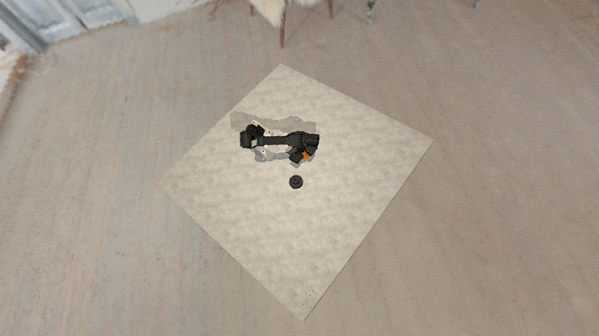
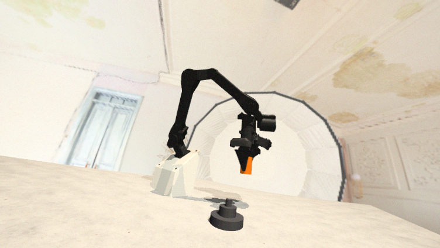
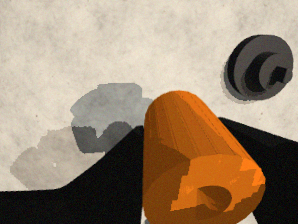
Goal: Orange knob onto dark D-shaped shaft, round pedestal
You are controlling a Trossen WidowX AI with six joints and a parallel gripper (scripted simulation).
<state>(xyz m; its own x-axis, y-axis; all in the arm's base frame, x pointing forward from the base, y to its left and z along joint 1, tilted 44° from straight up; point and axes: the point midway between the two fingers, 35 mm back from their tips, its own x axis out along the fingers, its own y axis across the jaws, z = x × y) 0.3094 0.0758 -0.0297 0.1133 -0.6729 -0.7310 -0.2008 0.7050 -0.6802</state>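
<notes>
My gripper tip is 30 mm short of the dark round pedestal, 130 mm to the left of it and 110 mm above it. The rest, counted from my gripper tip: orange knob 20 mm above.
</notes>
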